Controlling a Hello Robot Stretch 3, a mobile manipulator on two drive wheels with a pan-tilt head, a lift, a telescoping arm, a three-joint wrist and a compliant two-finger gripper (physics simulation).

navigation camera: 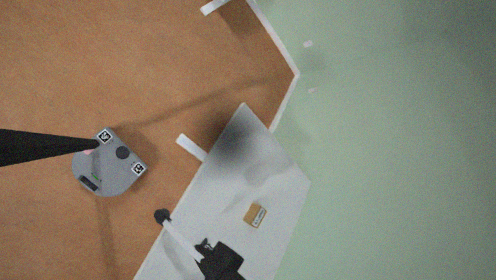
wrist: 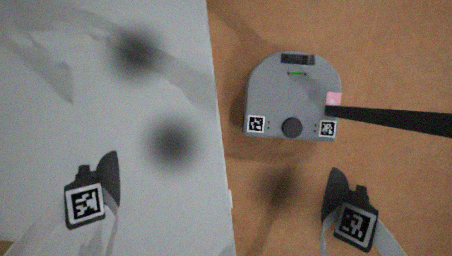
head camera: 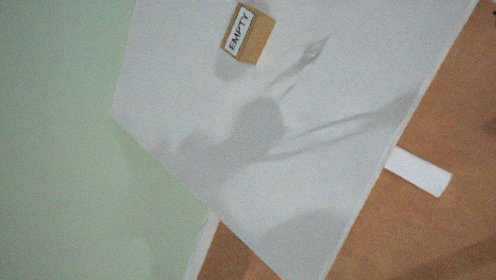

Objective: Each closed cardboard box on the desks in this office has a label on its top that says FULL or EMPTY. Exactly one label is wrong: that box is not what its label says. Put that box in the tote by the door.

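Where they show: gripper, fingertip midpoint: (navigation camera: pixel 181 228); robot's base at its link origin: (navigation camera: pixel 122 151).
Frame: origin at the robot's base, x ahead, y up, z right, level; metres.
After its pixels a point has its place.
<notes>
A small closed cardboard box (head camera: pixel 249 35) @(x 0.165, y 0.770, z 0.497 m) (navigation camera: pixel 253 215) @(x 0.163, y 0.764, z 0.495 m) sits on the white desk (head camera: pixel 320 185) @(x 0.303, y 0.720, z 0.243 m) (navigation camera: pixel 285 175) @(x 0.456, y 0.720, z 0.598 m) (wrist: pixel 165 200). Its label reads EMPTY in the head view; the label is too small to read in the navigation view. My gripper (wrist: pixel 222 179) @(x -0.022, y 0.812, z 0.226 m) is open with nothing between its fingers. In the wrist view its left finger is over the desk and its right finger over the floor. In the navigation view it is above the desk's front edge, lower left of the box, with one finger partly hidden. The tote does not show.
A white desk foot (head camera: pixel 419 171) @(x 0.363, y 0.025, z 0.271 m) (navigation camera: pixel 190 147) @(x 0.366, y 0.025, z 0.313 m) sticks out below the desk edge. My grey base (navigation camera: pixel 107 172) @(x -0.130, y 0.160, z 0.022 m) (wrist: pixel 285 95) stands on the brown floor in front of the desk. A green wall (head camera: pixel 60 125) @(x 0.681, y 0.825, z 0.917 m) (navigation camera: pixel 400 150) @(x 0.933, y 1.250, z 0.873 m) runs behind the desk. A brown patch shows at the wrist view's lower left corner.
</notes>
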